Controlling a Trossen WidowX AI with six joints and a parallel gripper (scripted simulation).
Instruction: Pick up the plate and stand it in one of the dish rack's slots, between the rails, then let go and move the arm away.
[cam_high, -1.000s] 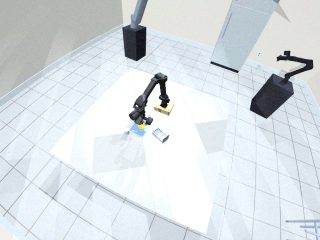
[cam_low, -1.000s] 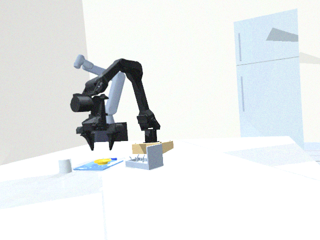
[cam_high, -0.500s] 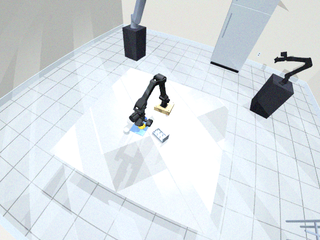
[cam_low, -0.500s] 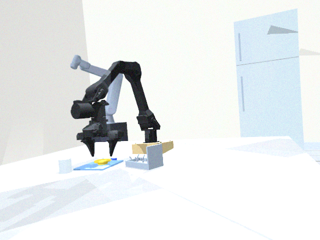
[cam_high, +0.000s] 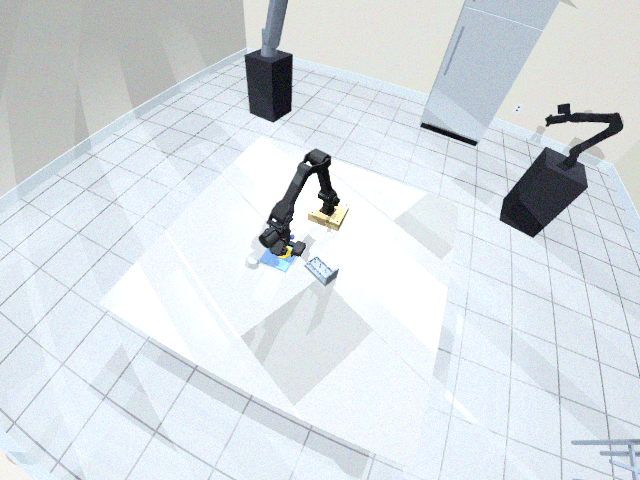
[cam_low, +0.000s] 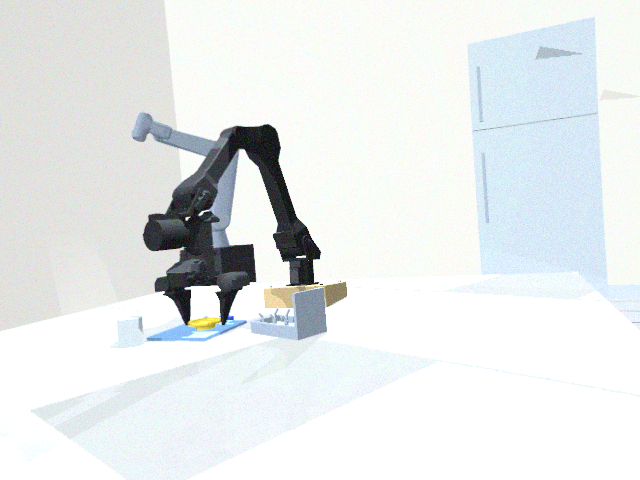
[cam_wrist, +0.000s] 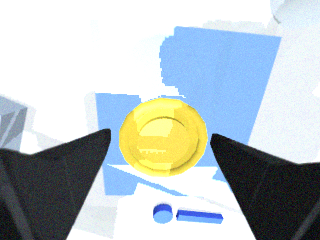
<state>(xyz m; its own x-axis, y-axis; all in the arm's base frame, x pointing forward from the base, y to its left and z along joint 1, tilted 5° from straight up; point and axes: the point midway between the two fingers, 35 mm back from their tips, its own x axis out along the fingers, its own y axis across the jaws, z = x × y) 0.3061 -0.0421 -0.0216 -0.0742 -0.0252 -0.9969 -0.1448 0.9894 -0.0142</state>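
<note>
Right now my gripper tip is right at the yellow plate. Also, from my gripper tip: white cup 12 cm ahead, 7 cm to the right, 1 cm above; then blue utensil 10 cm behind, 5 cm to the right, 1 cm below; then grey dish rack 2 cm behind, 18 cm to the left, 1 cm above.
</note>
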